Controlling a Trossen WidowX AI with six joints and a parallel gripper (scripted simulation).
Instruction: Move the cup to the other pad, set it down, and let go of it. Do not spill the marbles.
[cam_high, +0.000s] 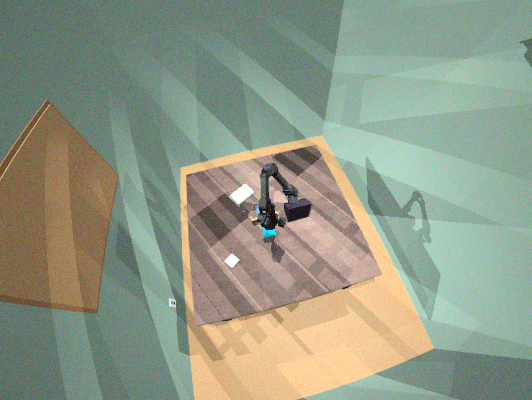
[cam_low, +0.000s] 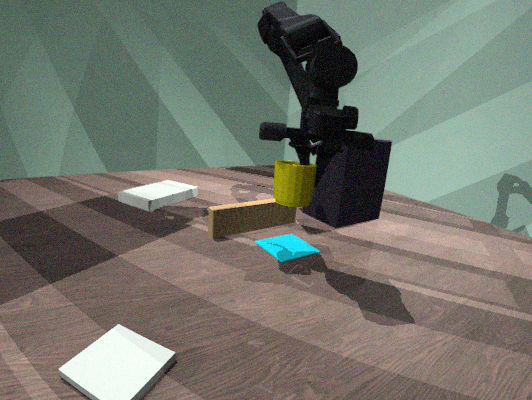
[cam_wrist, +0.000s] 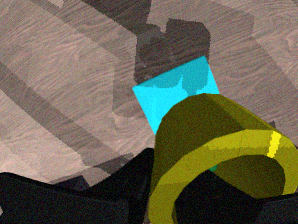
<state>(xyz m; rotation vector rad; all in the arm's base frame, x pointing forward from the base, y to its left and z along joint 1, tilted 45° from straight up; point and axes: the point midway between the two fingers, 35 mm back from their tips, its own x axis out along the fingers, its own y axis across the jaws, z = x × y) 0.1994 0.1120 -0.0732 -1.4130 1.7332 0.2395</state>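
My gripper tip is now 2 cm short of the cyan pad, 1 cm to the left of it and 13 cm above it. The rest, counted from my gripper tip: blue pad: 4 cm ahead, 22 cm to the right, 13 cm below; then wooden bar: 3 cm ahead, 12 cm to the right, 10 cm below; then yellow cup: 2 cm ahead, 2 cm to the right.
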